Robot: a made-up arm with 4 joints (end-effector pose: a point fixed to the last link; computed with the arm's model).
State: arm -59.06 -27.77 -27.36 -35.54
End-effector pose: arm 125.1 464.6 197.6 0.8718 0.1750 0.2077 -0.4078
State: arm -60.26 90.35 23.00 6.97
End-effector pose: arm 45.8 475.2 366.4 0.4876 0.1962 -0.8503 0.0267
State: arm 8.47 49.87 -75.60 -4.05
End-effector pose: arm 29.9 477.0 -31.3 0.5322 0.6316 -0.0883 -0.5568
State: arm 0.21 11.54 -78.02 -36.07
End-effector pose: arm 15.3 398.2 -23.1 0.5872 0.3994 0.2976 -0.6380
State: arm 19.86 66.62 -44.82 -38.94
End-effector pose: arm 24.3 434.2 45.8 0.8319 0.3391 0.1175 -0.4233
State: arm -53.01 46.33 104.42 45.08
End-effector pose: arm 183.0 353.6 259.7 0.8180 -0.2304 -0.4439 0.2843
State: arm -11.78 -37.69 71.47 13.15
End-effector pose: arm -117.2 436.7 -66.3 0.8412 -0.0352 0.5069 0.1851
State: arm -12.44 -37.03 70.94 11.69
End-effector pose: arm -110.7 440.3 -64.6 0.8455 -0.0477 0.4989 0.1846
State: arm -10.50 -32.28 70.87 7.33
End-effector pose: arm -100.5 450.6 -67.7 0.8490 -0.0868 0.4838 0.1941
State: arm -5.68 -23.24 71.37 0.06
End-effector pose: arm -90.0 468.8 -75.4 0.8483 -0.1537 0.4608 0.2107
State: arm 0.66 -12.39 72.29 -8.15
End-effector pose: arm -85.0 490.7 -85.0 0.8406 -0.2308 0.4347 0.2261
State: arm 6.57 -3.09 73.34 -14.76
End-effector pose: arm -87.1 509.3 -93.7 0.8288 -0.2936 0.4137 0.2361
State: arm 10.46 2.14 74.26 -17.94
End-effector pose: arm -92.9 518.4 -99.6 0.8196 -0.3246 0.4046 0.2432
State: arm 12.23 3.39 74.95 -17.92
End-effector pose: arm -99.1 518.3 -102.5 0.8158 -0.3258 0.4074 0.2497
